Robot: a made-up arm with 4 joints.
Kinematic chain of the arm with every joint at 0, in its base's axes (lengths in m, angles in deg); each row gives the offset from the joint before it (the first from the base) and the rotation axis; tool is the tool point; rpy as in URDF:
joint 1: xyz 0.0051 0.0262 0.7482 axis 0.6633 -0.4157 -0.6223
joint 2: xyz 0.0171 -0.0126 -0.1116 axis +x
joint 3: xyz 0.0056 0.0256 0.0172 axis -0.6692 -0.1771 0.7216
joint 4: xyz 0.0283 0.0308 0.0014 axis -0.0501 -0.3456 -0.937
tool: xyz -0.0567 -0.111 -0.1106 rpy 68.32 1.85 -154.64
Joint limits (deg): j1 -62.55..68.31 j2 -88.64..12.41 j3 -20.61..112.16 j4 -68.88..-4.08
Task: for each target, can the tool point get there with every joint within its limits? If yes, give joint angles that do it. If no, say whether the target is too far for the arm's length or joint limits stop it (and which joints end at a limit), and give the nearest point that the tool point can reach.
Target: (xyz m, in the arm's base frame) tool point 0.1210 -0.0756 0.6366
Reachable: yes | joints -16.38 -26.39 33.16 -48.52
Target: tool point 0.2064 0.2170 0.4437
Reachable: no: too far | nearest point 0.1285 0.1073 0.5746 | short by 0.188 m
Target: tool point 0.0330 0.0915 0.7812
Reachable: no: joint limits stop it (at a limit: joint 1, joint 2, joint 4) | nearest point 0.0858 0.0158 0.7147 | short by 0.114 m
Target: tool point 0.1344 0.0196 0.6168
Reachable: yes | joints -51.73 -5.54 87.21 -42.54
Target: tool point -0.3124 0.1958 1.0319
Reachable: no: too far | nearest point 0.0248 -0.0470 0.7003 | short by 0.532 m
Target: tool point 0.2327 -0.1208 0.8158
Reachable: no: joint limits stop it (at a limit: joint 1, joint 2, joint 3) | nearest point 0.1889 -0.0472 0.7502 | short by 0.108 m
